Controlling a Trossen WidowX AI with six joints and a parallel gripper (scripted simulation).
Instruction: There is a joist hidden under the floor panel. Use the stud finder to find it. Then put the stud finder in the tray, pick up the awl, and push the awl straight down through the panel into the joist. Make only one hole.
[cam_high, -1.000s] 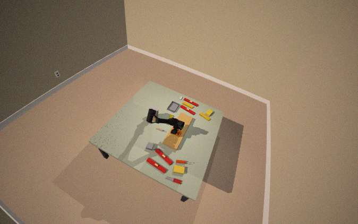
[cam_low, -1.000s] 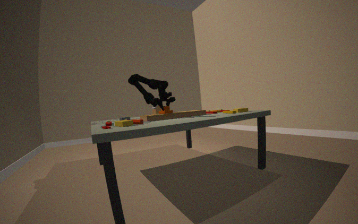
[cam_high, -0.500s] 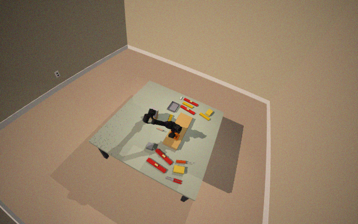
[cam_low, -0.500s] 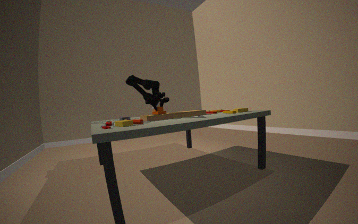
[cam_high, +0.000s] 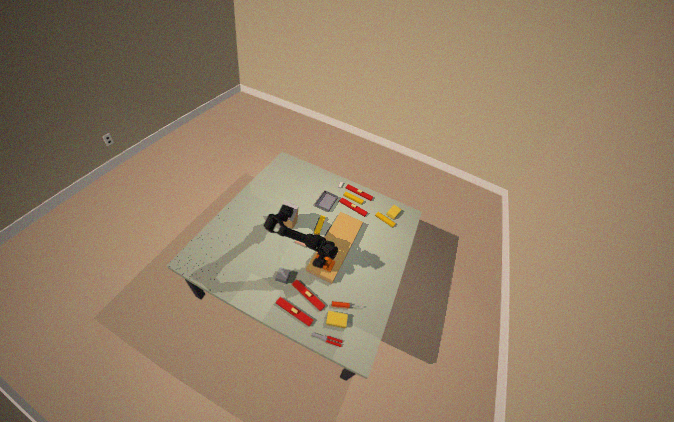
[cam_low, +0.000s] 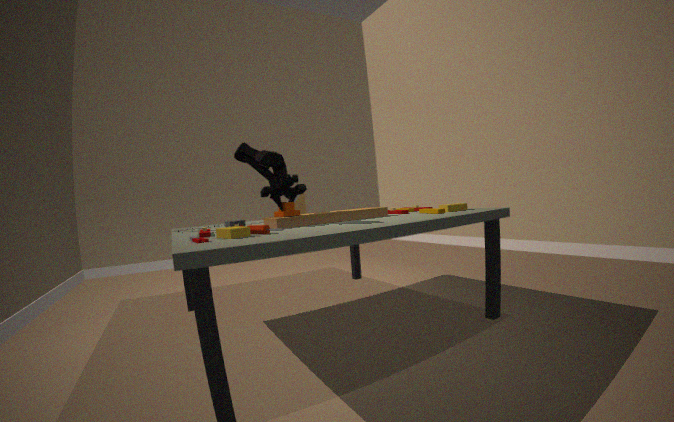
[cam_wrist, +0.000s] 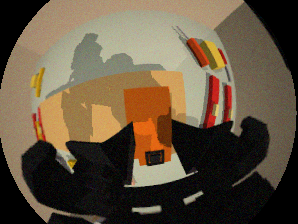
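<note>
Now: gripper tip 190 mm past the grey tray, 520 mm to the right of it and 50 mm above it. From my gripper tip the other things lie so: orange stud finder (20 mm behind, 20 mm above); grey block (210 mm behind, 170 mm to the right, 50 mm below); awl (170 mm behind, 90 mm to the left, 60 mm below).
</note>
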